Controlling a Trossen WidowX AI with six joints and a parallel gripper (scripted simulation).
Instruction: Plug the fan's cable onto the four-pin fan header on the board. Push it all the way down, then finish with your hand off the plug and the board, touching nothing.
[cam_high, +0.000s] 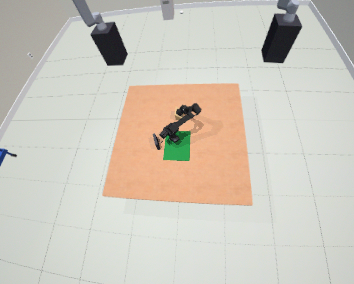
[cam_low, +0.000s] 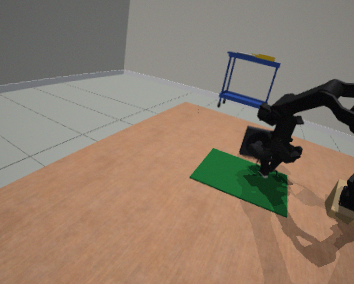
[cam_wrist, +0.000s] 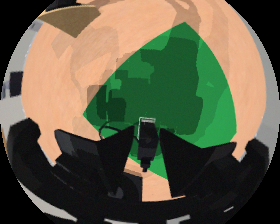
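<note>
The dark fan plug is 10 mm ahead of my gripper tip, 10 mm to the right of it and 10 mm above it. Also, from my gripper tip: black fan 60 mm ahead, 130 mm to the right, 40 mm above; then white four-pin fan header 10 mm ahead, 10 mm to the right, 20 mm below; then green board 60 mm ahead, 50 mm to the left, 40 mm below.
</note>
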